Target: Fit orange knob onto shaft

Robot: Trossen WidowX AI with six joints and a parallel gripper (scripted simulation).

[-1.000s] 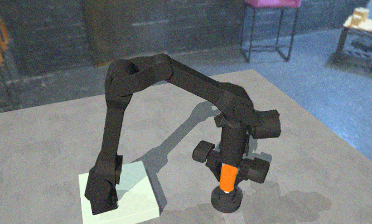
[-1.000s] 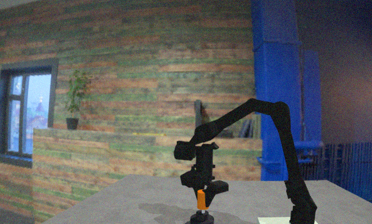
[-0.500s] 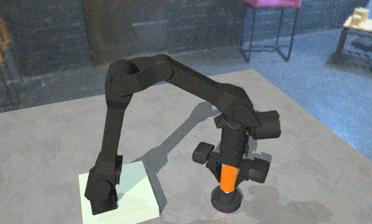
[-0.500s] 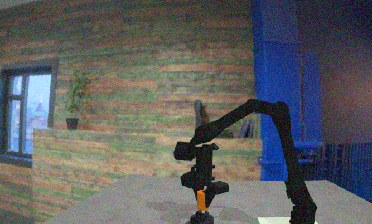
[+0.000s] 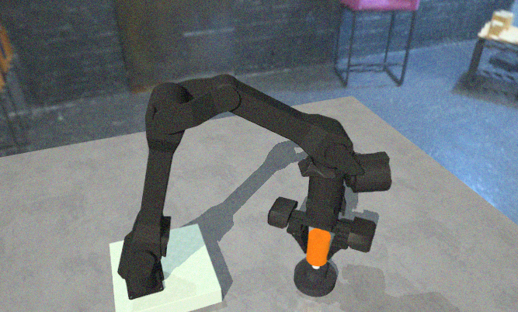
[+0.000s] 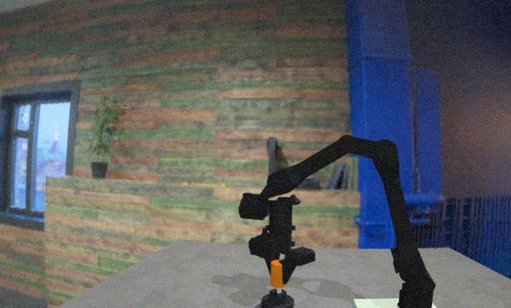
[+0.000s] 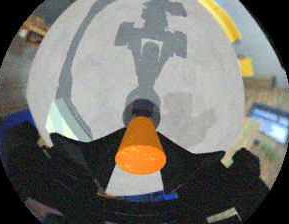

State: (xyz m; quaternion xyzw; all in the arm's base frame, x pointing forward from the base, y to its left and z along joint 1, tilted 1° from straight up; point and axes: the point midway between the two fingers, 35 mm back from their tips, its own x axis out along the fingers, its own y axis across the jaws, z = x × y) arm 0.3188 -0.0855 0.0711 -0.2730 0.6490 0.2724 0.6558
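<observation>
The orange knob is 30 mm above my gripper tip. From my gripper tip the other things lie so: round black pedestal (40 mm below).
</observation>
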